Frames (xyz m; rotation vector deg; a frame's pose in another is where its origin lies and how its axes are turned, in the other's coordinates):
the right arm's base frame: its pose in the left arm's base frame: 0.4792 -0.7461 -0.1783 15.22 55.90 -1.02
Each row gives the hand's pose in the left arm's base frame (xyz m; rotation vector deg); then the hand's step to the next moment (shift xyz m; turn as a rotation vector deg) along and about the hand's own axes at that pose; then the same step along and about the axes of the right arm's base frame.
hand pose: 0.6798 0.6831 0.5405 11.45 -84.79 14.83
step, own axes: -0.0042 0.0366 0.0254 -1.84 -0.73 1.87
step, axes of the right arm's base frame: -0.0145 0.0212 -0.0367 0.26 -1.87 -1.96
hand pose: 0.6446 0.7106 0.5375 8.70 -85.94 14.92
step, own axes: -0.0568 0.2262 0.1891 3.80 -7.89 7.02
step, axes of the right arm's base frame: -0.0736 0.1140 -0.2678 -7.37 -8.41 0.96
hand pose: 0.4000 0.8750 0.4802 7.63 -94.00 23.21
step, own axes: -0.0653 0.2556 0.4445 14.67 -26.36 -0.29
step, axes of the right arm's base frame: -0.1567 -0.0205 -0.4921 -14.08 -16.37 21.07
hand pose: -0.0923 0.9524 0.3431 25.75 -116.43 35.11
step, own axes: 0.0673 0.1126 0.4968 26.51 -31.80 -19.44
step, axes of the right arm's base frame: -0.1116 -0.2957 -0.4052 -24.14 -4.95 38.53
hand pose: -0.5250 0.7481 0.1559 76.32 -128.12 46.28
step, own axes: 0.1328 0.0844 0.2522 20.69 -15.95 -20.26
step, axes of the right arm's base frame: -0.0006 -0.2624 -0.1397 -23.58 1.90 23.09
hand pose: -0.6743 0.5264 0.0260 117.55 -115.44 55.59
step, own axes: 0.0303 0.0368 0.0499 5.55 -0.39 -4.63
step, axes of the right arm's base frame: 0.0142 -0.0637 -0.0223 -6.64 -1.18 2.62
